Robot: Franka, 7 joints.
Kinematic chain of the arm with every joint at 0, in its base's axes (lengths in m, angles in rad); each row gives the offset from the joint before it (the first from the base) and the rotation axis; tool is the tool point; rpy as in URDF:
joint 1: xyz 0 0 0.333 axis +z
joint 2: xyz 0 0 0 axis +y
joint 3: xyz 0 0 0.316 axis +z
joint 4: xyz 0.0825 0 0 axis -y
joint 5: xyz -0.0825 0 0.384 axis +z
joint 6: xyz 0 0 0 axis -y
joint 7: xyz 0.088 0 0 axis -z
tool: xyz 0 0 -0.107 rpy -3.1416 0 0
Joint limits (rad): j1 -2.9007..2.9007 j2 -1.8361..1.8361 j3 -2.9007..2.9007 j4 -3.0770..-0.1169 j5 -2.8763..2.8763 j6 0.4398..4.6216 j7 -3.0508..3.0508
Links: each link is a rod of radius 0.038 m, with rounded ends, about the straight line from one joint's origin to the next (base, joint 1, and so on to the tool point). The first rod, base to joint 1, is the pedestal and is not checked.
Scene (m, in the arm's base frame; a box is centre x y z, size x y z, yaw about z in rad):
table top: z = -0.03
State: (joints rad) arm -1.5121 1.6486 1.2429 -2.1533 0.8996 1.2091 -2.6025
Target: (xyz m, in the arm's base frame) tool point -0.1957 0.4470 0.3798
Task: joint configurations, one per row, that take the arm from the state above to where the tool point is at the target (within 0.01 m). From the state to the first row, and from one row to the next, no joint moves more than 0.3 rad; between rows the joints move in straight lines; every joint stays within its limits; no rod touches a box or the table.
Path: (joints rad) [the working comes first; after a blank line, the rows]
Joints at the target: 0.4842 1.4551 1.4945 -2.2370 0.9867 1.6958 -2.6025
Straight joint move there: clear.

1: -1.2269 1.6210 1.2788 -2.1653 0.9120 1.2786 -2.6025
2: -0.9417 1.5933 1.3148 -2.1772 0.9245 1.3482 -2.6025
3: -0.6565 1.5657 1.3507 -2.1892 0.9369 1.4177 -2.6025
4: -0.3713 1.5380 1.3867 -2.2011 0.9494 1.4872 -2.6025
5: -0.0861 1.5104 1.4226 -2.2131 0.9618 1.5567 -2.6025
6: 0.1991 1.4828 1.4586 -2.2251 0.9743 1.6263 -2.6025
7: 0.4842 1.4551 1.4945 -2.2370 0.9867 1.6958 -2.6025

